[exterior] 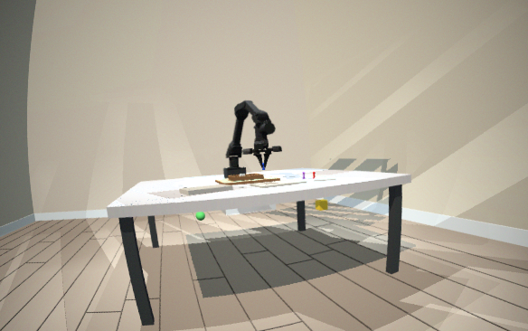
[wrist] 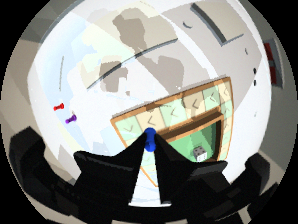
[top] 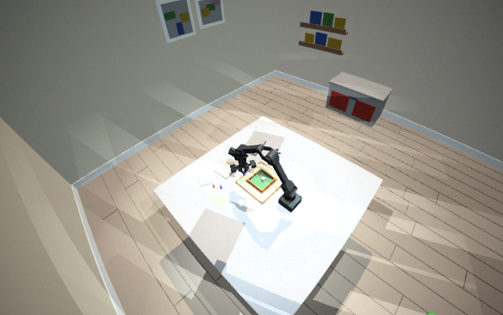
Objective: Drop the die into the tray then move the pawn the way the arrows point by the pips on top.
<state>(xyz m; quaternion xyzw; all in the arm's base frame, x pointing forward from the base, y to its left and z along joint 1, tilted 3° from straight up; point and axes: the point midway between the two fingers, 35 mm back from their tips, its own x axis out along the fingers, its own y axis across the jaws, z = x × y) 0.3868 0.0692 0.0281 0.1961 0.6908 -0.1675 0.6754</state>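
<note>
My gripper tip is 130 mm past the white die, 80 mm to the left of it and 40 mm above it. The rest, counted from my gripper tip: blue pawn (10 mm above); red pawn (110 mm ahead, 220 mm to the left, 50 mm below); purple pawn (70 mm ahead, 180 mm to the left, 50 mm below).
</note>
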